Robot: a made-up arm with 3 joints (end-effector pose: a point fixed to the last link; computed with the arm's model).
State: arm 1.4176 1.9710 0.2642
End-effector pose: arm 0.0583 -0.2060 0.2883 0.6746 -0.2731 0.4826 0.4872
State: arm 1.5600 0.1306 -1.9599
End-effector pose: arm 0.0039 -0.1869 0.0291 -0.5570 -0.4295 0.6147 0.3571
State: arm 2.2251 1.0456 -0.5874
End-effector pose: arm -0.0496 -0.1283 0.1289 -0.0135 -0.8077 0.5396 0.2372
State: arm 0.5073 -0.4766 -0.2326
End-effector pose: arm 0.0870 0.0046 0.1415 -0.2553 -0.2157 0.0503 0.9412
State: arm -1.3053 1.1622 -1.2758
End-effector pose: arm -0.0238 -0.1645 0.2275 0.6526 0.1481 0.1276 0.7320
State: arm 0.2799 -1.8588 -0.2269
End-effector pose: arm 0.1205 -0.0737 -0.0051 -0.7978 0.0069 -0.0440 0.6013
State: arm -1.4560 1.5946 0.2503
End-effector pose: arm 0.0129 -0.1881 0.0051 0.4719 0.5279 -0.5374 0.4580
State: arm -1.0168 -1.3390 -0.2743
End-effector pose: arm -0.0908 -0.0224 0.0160 -0.4848 0.4522 0.3929 0.6372
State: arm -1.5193 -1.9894 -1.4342
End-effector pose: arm -0.1195 -0.0571 0.2400 0.2117 -0.6824 -0.6949 0.0818
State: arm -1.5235 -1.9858 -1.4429
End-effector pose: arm -0.1178 -0.0564 0.2413 0.2061 -0.6834 -0.6952 0.0850
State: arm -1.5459 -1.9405 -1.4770
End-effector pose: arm -0.1085 -0.0527 0.2468 0.1711 -0.6894 -0.6983 0.0887
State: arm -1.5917 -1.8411 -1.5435
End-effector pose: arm -0.0880 -0.0466 0.2563 0.0975 -0.6984 -0.7030 0.0930
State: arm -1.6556 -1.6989 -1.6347
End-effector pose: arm -0.0569 -0.0423 0.2652 -0.0072 -0.7032 -0.7042 0.0977
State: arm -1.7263 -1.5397 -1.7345
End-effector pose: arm -0.0209 -0.0440 0.2693 -0.1234 -0.6980 -0.6981 0.1014
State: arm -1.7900 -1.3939 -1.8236
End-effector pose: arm 0.0110 -0.0514 0.2679 -0.2271 -0.6838 -0.6859 0.1022
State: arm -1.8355 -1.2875 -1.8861
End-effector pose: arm 0.0323 -0.0603 0.2642 -0.3000 -0.6683 -0.6733 0.1004
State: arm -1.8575 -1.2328 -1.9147
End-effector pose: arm 0.0420 -0.0657 0.2617 -0.3350 -0.6593 -0.6661 0.0973
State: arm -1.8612 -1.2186 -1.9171
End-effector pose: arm 0.0434 -0.0669 0.2612 -0.3417 -0.6577 -0.6647 0.0941
